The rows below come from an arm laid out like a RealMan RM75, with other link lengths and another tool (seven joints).
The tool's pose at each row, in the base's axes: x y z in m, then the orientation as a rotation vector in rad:
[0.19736 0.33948 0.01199 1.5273 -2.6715 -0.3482]
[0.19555 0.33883 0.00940 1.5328 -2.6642 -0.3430]
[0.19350 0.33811 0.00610 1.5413 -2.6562 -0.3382]
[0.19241 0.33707 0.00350 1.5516 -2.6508 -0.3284]
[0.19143 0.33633 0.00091 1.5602 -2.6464 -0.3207]
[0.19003 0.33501 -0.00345 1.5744 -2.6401 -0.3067]
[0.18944 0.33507 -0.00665 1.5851 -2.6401 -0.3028]
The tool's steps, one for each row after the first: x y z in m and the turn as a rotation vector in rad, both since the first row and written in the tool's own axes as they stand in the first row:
[0.00167 0.00065 0.00268 0.0004 0.0057 -0.0049]
[0.00358 0.00132 0.00608 0.0011 0.0107 -0.0117]
[0.00521 0.00117 0.00859 0.0061 0.0151 -0.0190]
[0.00654 0.00108 0.01113 0.0100 0.0184 -0.0251]
[0.00870 0.00068 0.01536 0.0178 0.0237 -0.0349]
[0.00918 0.00052 0.01858 0.0226 0.0214 -0.0413]

